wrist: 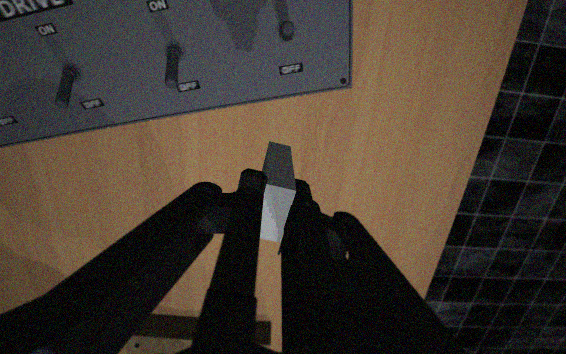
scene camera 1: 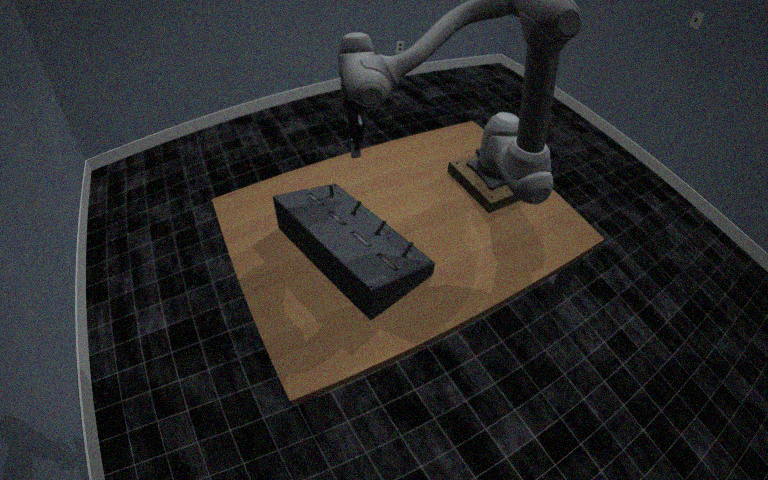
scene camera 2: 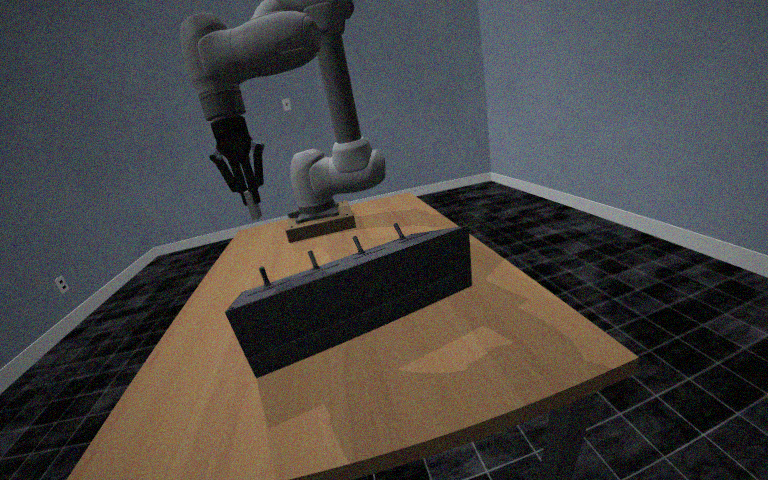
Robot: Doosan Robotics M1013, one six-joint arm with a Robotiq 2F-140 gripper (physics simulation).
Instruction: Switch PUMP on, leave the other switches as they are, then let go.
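Places are measured from the arm's base along level axes (x right, y ahead, z up), in centimetres.
Pixels of known places: gripper, fingertip midpoint: point(wrist: 274, 163) point(scene camera 1: 355, 156) point(scene camera 2: 257, 217); arm's base at its link origin: point(scene camera 1: 494, 172) point(scene camera 2: 318, 213).
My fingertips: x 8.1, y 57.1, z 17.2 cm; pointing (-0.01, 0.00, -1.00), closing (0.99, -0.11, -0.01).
Observation:
Ahead of a thing's pixels: the offset from my fingertips to its middle. Level surfaces: height alone.
The dark switch box {dx -19.5, dy +10.6, dz -16.7 cm} point(scene camera 1: 351, 240) point(scene camera 2: 362, 300) point(wrist: 225, 97) stands on the table with several levers in a row. The PUMP lever {dx -0.2, dy +9.2, dz -11.4 cm} point(scene camera 1: 331, 191) point(scene camera 2: 264, 276) point(wrist: 286, 31) is at the row's end; its name and ON labels are out of the wrist view. It stands at a different tilt from its neighbours, turned away from OFF; whether it is fully at ON is hard to tell. The two neighbouring levers point(wrist: 172, 65) point(wrist: 66, 87) lean toward OFF. My gripper point(scene camera 1: 355, 152) point(scene camera 2: 254, 209) point(wrist: 274, 163) is shut and empty, its pale tips together, raised beyond the box's robot-side edge and apart from the levers.
The wooden table {dz -22.6 cm} point(scene camera 1: 453, 316) point(scene camera 2: 169, 390) point(wrist: 400, 150) bears the arm's base block point(scene camera 1: 481, 192) point(scene camera 2: 322, 228) behind the box, on the robot's side. Dark tiled floor point(scene camera 1: 198, 350) point(scene camera 2: 543, 254) point(wrist: 505, 210) lies beyond the table edges.

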